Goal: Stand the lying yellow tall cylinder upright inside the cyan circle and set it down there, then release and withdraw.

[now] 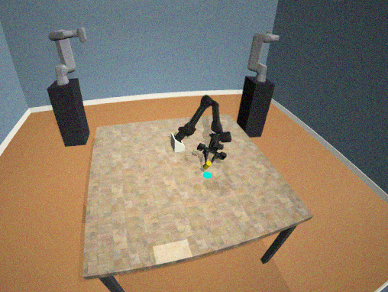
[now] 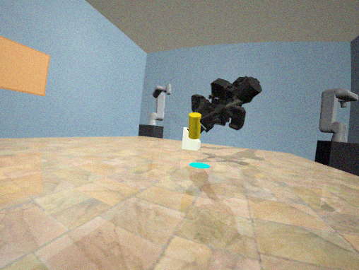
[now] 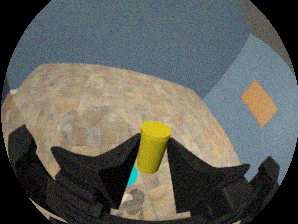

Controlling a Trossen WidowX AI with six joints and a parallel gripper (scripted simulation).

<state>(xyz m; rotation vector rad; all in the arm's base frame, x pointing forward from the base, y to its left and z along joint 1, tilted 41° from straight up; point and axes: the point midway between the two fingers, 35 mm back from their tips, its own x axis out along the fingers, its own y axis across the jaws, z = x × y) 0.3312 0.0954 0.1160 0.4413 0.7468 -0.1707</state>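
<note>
My gripper tip is now 3 cm past the cyan circle, 2 cm to the right of it and 13 cm above it. Also, from my gripper tip: yellow cylinder 1 cm behind, 2 cm below.
</note>
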